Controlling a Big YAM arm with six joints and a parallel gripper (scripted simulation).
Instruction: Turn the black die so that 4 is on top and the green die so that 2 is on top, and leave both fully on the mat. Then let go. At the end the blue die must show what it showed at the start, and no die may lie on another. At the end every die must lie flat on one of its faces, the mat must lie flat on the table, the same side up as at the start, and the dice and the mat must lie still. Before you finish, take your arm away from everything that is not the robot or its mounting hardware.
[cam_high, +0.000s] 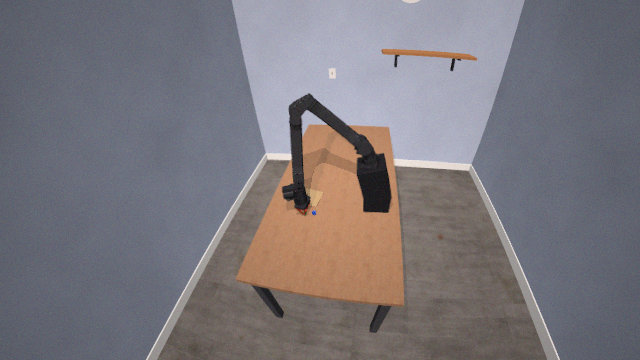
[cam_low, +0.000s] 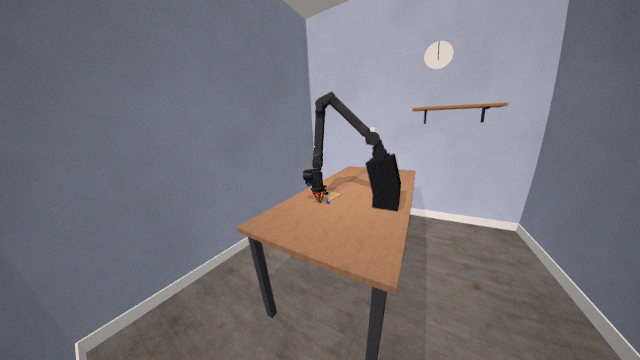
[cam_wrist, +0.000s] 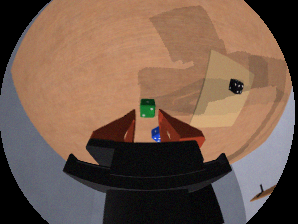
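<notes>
The green die lies 2 cm below my hand. The rest, counted from my hand: black die 6 cm ahead, 15 cm to the right, 1 cm below; blue die 5 cm behind, 2 cm to the right, 2 cm below; tan mat 3 cm ahead, 15 cm to the right, 2 cm below.
</notes>
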